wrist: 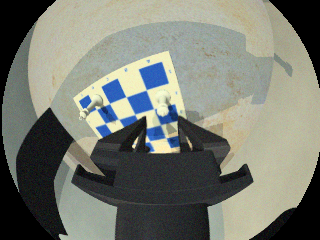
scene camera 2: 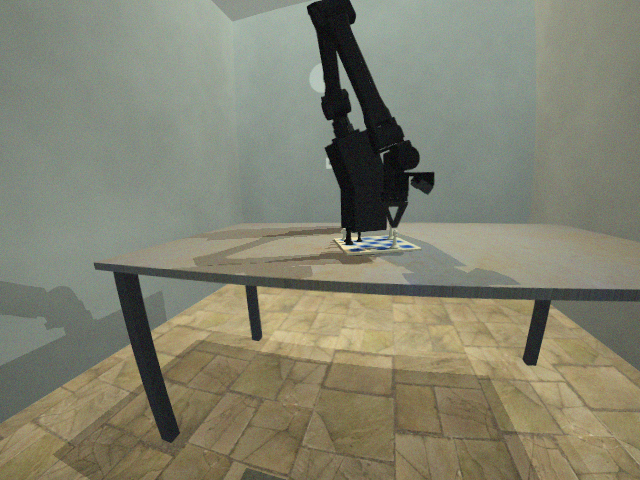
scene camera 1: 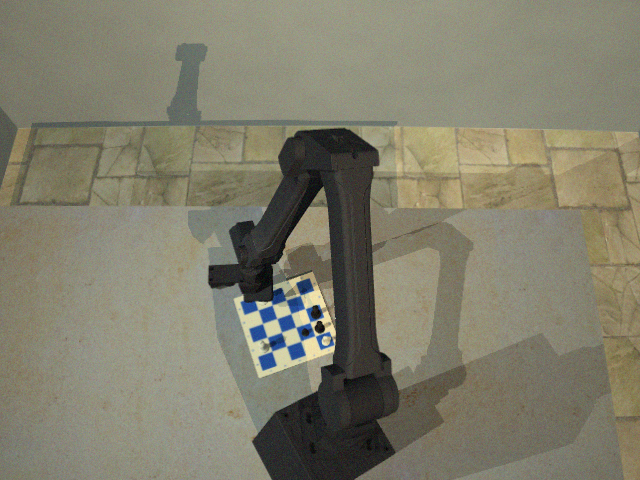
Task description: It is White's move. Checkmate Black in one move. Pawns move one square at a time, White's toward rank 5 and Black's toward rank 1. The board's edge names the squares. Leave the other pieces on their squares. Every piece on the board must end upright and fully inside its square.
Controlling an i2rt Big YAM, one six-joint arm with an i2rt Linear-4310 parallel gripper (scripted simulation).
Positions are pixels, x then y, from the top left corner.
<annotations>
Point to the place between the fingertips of my gripper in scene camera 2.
At 393, 226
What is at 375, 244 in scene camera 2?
A cream chessboard.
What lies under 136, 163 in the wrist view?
My gripper.
</annotations>
